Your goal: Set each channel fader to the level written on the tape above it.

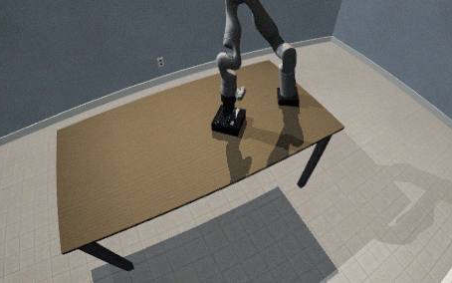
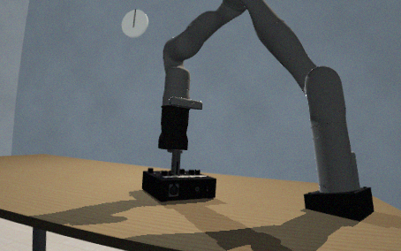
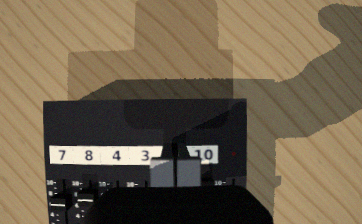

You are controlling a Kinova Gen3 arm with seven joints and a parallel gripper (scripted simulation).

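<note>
Now: the master fader cap 70 mm ahead of my hand, 30 mm to the right of it and 10 mm below it.
</note>
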